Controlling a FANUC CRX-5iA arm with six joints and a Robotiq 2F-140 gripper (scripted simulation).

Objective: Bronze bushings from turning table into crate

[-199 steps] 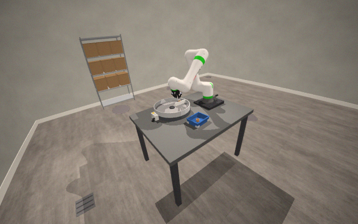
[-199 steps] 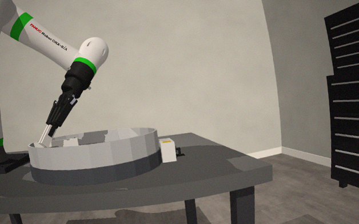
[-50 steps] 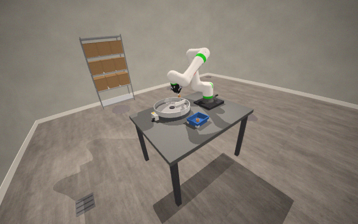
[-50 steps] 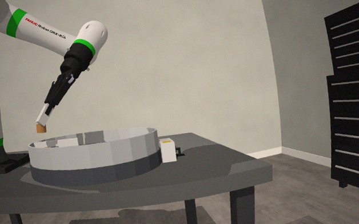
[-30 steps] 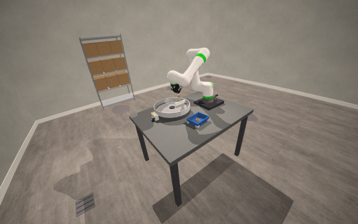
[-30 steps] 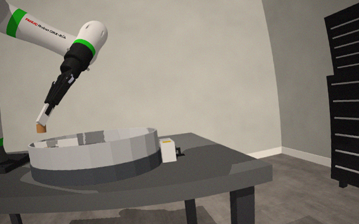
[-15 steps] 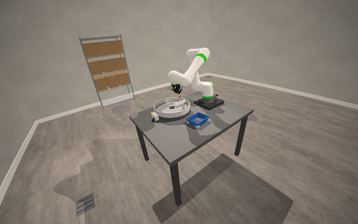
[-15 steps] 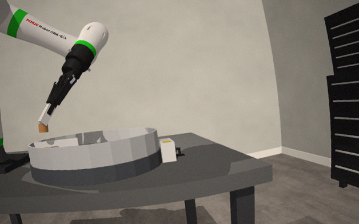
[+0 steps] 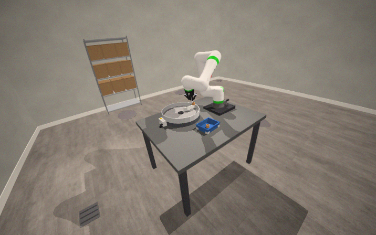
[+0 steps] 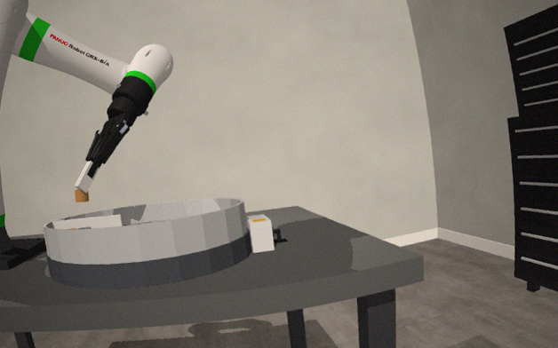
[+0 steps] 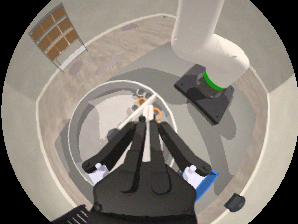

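Right now the blue crate is 310 mm to the left of my hand, 160 mm below it and 20 mm ahead of it. Round my hand: round turning table (130 mm below, 130 mm ahead, 40 mm to the right).
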